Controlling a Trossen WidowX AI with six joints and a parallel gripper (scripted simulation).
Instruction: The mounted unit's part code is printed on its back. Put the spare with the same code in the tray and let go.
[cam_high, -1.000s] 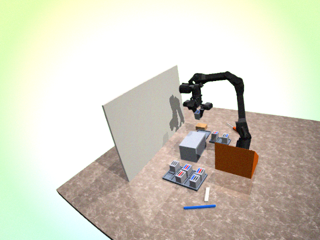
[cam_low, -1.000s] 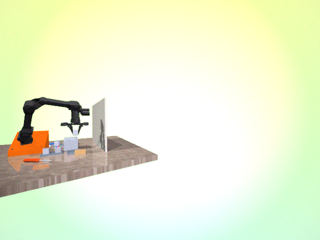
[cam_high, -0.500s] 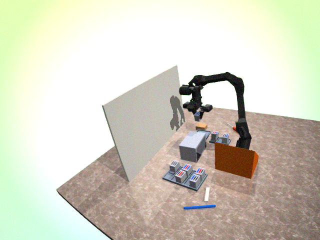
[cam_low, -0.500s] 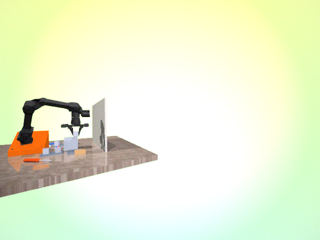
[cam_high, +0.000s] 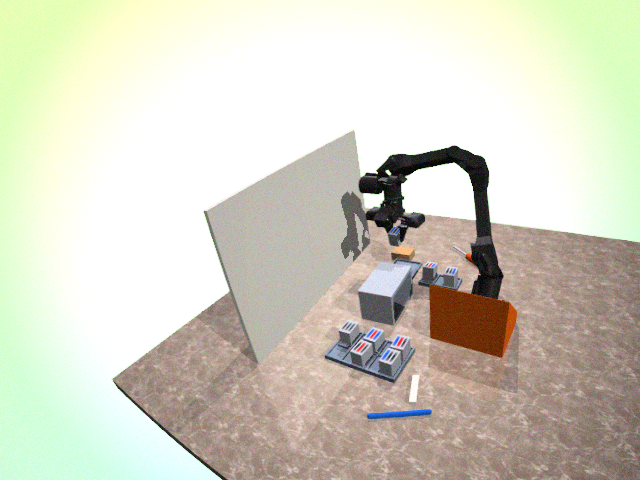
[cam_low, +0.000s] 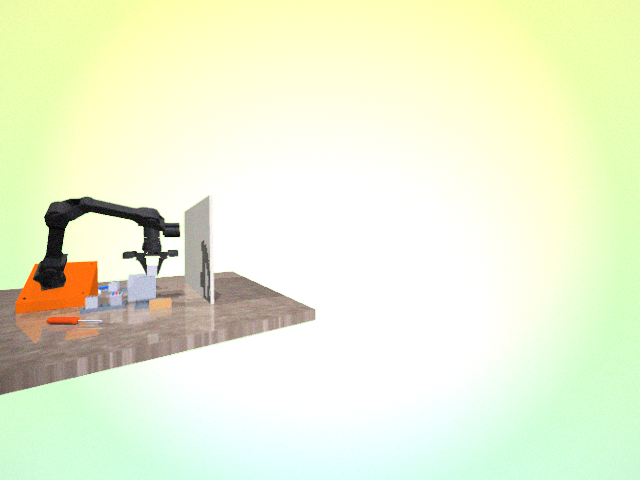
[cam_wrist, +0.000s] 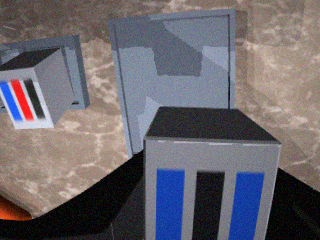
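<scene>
The flat grey tray is 1 cm behind my gripper tip and 12 cm below it. Also, from my gripper tip: tan block: 2 cm ahead, 9 cm to the right, 11 cm below; then grey spare: 3 cm above; then grey mounted unit: 3 cm behind, 19 cm to the left, 7 cm below.
</scene>
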